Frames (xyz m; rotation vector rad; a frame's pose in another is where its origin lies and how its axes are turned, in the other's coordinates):
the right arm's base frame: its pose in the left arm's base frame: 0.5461 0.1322 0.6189 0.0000 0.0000 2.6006
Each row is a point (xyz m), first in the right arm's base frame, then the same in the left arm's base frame.
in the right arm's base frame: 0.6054 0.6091 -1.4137
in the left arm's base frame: -0.2865 -0.0781 -0.7948
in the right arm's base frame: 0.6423 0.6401 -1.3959
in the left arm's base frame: -0.3341 -0.0857 -0.7770
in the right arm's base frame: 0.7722 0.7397 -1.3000
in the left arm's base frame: -0.4968 -0.1042 -0.6811
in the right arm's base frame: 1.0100 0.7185 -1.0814
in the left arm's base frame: -0.6897 0.0364 -0.4625
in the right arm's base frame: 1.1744 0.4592 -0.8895
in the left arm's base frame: -0.6971 0.3434 -0.2706
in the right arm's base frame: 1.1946 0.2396 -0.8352
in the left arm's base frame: -0.6013 0.5420 -0.2163
